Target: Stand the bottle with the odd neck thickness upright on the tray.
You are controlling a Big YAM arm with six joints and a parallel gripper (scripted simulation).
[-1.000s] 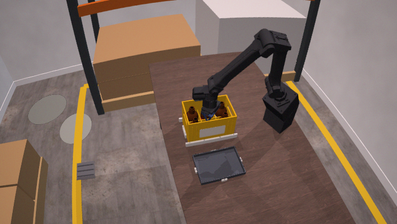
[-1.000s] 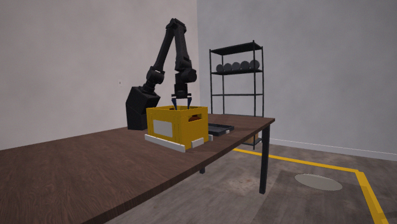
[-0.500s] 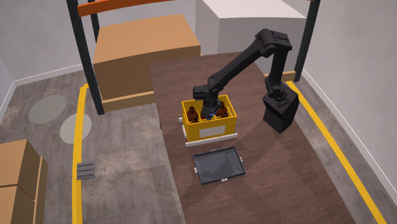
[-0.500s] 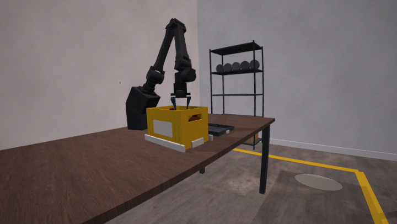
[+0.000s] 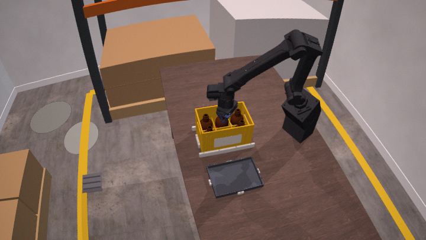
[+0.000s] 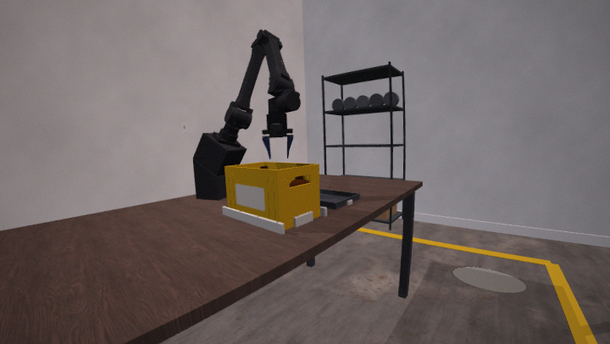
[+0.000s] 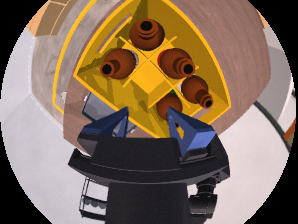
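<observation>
Right now the yellow crate is 40 mm to the right of my hand and 120 mm below it. Round my hand: glass bottle 80 mm ahead, 20 mm to the left, 110 mm below; dark tray 20 mm behind, 230 mm to the left, 190 mm below.
</observation>
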